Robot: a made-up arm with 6 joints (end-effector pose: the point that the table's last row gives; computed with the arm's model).
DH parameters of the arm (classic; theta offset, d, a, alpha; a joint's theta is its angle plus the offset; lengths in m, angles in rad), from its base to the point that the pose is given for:
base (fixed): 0 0.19 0 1.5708
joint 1: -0.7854 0 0.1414 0
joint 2: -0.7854 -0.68 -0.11 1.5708
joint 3: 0 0.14 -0.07 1.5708
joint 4: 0 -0.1 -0.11 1.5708
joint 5: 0 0.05 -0.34 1.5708
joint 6: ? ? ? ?
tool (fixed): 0 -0.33 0 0
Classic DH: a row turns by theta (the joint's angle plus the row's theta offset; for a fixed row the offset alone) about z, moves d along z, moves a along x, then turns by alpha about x.
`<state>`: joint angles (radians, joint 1 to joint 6).
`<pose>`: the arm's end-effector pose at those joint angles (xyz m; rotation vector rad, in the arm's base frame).
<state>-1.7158 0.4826 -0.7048 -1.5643 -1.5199 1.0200</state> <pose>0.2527 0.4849 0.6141 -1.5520 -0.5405 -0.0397</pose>
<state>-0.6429 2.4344 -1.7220 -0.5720 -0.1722 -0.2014</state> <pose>0.1718 0.5082 -0.0956 1.4341 -1.5572 1.1307</pose>
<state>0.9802 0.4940 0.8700 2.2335 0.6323 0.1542</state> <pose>-0.0728 0.4791 0.0534 0.7247 0.2904 -1.1173</pose>
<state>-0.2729 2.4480 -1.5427 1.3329 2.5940 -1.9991</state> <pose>0.4492 0.4075 -0.2774 0.1866 -1.4818 -1.9748</pose>
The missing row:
joint 6: 1.5708 0.1 0.06 -1.5708
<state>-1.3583 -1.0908 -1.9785 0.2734 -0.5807 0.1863</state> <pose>-0.2144 0.5593 0.1208 0.7640 1.8781 -1.5612</pose>
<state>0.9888 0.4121 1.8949 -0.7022 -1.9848 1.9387</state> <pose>0.5236 0.8173 0.2746 2.2427 -0.9808 -0.5757</pose>
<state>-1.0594 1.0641 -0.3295 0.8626 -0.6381 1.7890</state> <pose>0.4696 0.7248 0.3433 0.1343 -0.9911 0.4861</pose>
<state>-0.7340 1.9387 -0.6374 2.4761 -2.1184 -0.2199</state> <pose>-0.0107 0.7069 0.0024 -2.0540 0.1214 1.4827</pose>
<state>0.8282 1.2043 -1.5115 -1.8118 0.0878 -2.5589</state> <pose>0.6190 0.9338 -0.4134 0.2147 -1.0878 1.5773</pose>
